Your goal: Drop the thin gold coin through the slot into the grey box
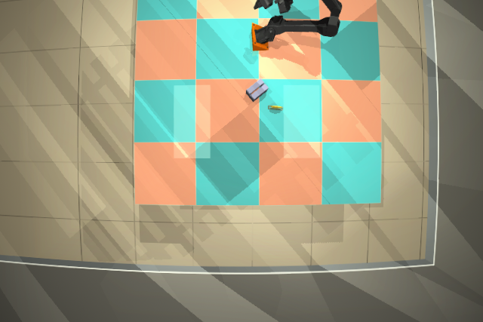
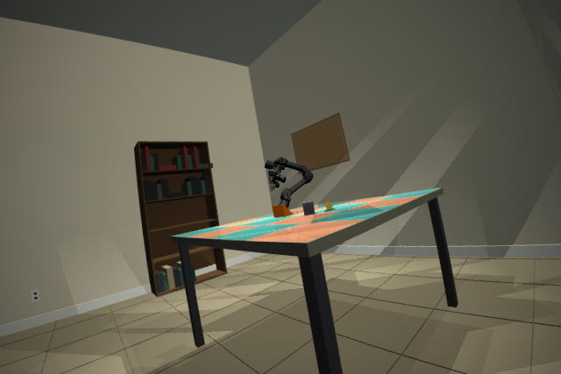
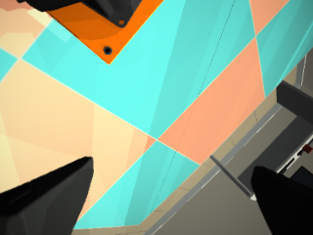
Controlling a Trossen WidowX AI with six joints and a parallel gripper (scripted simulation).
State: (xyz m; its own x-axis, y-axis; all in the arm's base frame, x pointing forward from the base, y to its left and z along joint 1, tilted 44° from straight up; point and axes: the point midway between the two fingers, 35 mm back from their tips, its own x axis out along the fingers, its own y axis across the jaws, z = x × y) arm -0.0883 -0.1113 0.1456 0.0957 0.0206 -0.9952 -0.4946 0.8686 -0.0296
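The gold coin is 43 cm ahead of my gripper tip, 19 cm below it and 3 cm to the left of it.
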